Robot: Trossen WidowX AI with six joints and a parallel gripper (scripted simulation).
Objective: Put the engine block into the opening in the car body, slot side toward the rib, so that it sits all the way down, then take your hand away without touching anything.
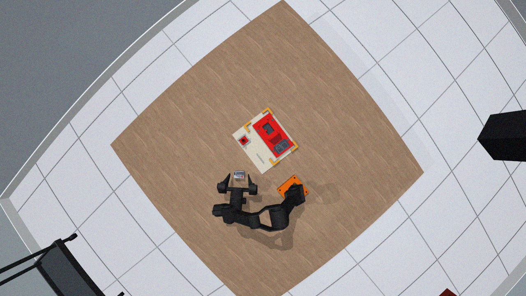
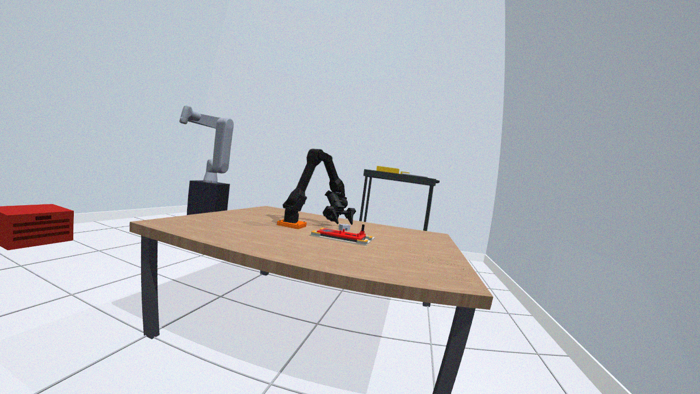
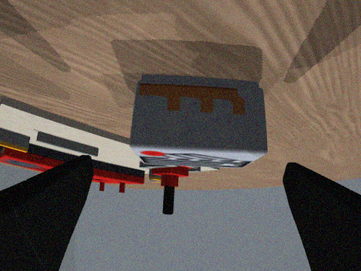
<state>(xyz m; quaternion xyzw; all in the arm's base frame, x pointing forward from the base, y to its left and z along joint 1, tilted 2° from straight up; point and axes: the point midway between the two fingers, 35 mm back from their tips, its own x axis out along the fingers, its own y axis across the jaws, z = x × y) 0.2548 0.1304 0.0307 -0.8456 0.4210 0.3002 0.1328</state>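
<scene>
The engine block lies 20 mm below my gripper tip. The rest, counted from my gripper tip: small stand 90 mm ahead, 140 mm to the right.
</scene>
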